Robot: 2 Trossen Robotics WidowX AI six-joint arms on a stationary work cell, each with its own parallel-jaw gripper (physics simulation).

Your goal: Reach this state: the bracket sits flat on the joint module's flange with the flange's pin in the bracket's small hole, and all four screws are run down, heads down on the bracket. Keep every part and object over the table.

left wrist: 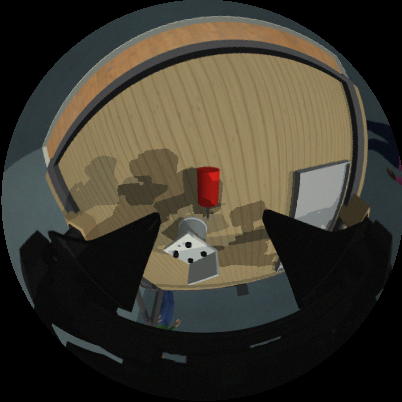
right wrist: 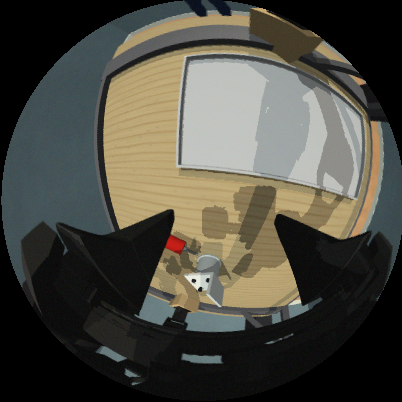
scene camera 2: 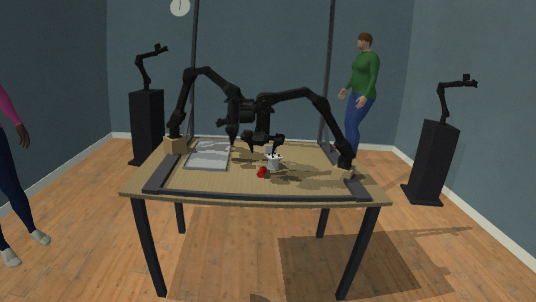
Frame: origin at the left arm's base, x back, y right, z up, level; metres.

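Seen in the pictures: left gripper, fingertip midpoint: [left wrist: 212, 216] [scene camera 2: 262, 154]; right gripper, fingertip midpoint: [right wrist: 226, 216] [scene camera 2: 232, 143]; left arm's base at its link origin: [left wrist: 77, 233] [right wrist: 181, 308] [scene camera 2: 344, 166]; right arm's base at its link origin: [scene camera 2: 174, 136].
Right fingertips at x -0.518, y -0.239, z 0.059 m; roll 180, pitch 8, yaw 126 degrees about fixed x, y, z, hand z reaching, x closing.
Note:
Offsets run from my right fingertips to a thing's top centre. Level surfaces: height alone.
The joint module {dx +0.182, dy +0.107, dz -0.050 m} [scene camera 2: 273, 164] [left wrist: 192, 227] [right wrist: 209, 263], a grey-white cylinder, stands upright on the table. The white bracket [left wrist: 203, 268] [right wrist: 215, 291] rests on its top, apparently flat, with one plate standing up. Several black screw heads {dx +0.190, dy +0.083, dz -0.042 m} [left wrist: 188, 244] [right wrist: 194, 280] show on the bracket; how deep they sit cannot be told. The flange's pin is not visible. The red-handled screwdriver {dx +0.179, dy +0.016, dz -0.080 m} [scene camera 2: 261, 172] [left wrist: 208, 187] [right wrist: 175, 244] lies beside the module, its shaft towards it. My left gripper [scene camera 2: 263, 150] [left wrist: 212, 216] is open and empty above them. My right gripper [right wrist: 226, 216] is open and empty, left of the module in the scene view.
A grey-white tray {dx -0.178, dy +0.024, dz -0.098 m} [scene camera 2: 206, 156] [left wrist: 320, 195] [right wrist: 225, 120] lies on the left part of the table {dz -0.114 m} [scene camera 2: 220, 182]. Dark rails [scene camera 2: 250, 195] run along the table's edges. Both arms reach in over the middle, their grippers near each other.

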